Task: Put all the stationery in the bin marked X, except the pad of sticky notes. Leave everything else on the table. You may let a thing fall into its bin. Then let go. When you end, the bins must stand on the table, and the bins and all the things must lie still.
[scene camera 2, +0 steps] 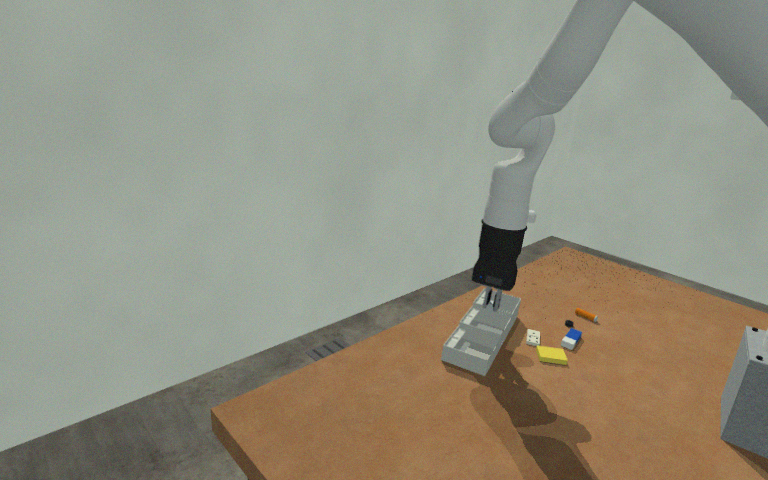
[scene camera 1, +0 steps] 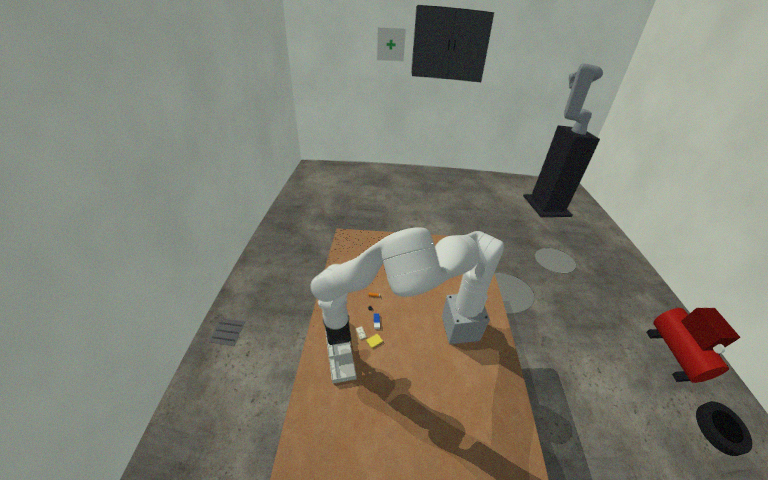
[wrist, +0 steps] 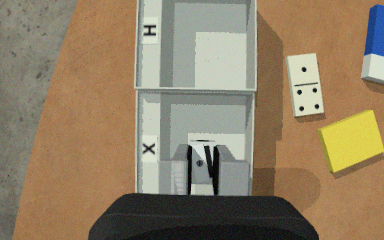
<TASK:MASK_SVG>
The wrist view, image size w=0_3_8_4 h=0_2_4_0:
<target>my gripper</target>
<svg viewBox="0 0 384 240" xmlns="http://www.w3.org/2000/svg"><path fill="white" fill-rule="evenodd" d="M88 235L88 240L319 240L319 235L312 224L284 198L277 196L249 196L250 163L247 160L236 160L226 145L216 145L213 147L212 184L213 192L216 196L190 195L192 179L192 146L190 144L179 144L172 158L162 158L159 161L158 194L130 193L122 195L96 220Z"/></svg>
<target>white domino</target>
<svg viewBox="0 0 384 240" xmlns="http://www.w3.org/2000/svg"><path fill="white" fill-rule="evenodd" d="M316 53L285 57L293 116L324 113Z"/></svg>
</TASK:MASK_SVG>
